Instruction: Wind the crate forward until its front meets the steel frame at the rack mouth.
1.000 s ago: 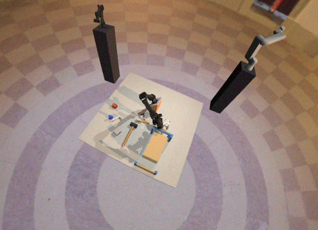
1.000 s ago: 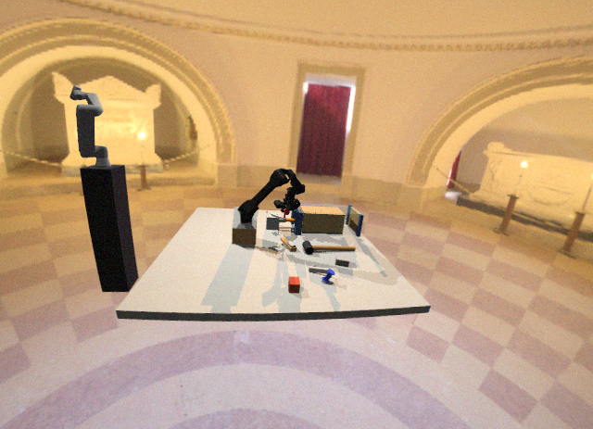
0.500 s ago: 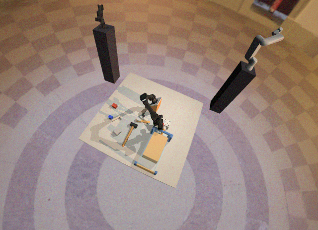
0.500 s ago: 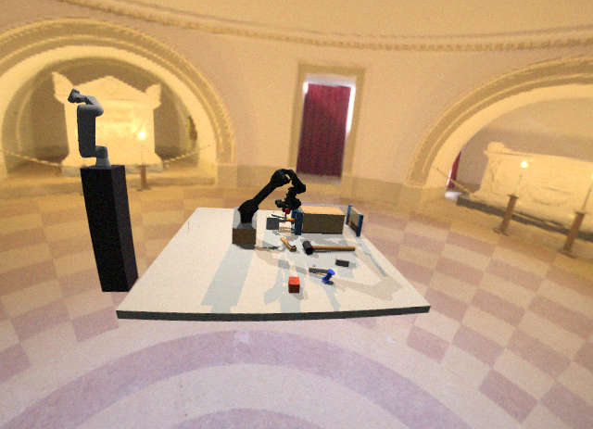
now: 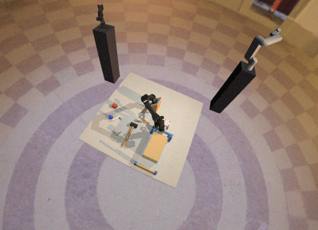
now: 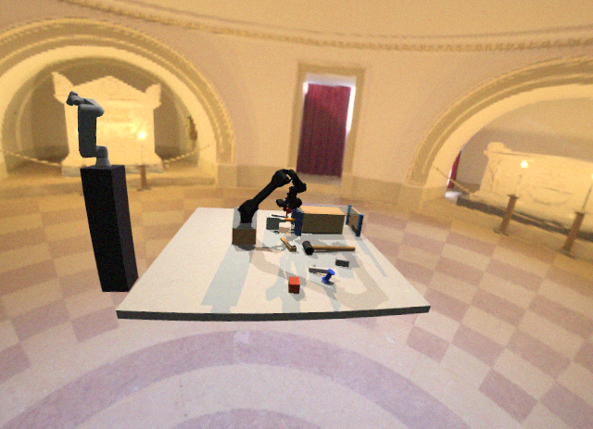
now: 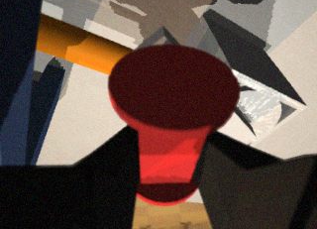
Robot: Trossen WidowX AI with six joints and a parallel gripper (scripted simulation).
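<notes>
Now: gripper tip 30 mm past the red-knobbed handle and 30 mm above it. Round my gripper tip: winch 100 mm below, 100 mm behind, 20 mm to the left; then red knob 20 mm to the right, 10 mm ahead; then frame 70 mm ahead, 30 mm below, 10 mm to the left.
</notes>
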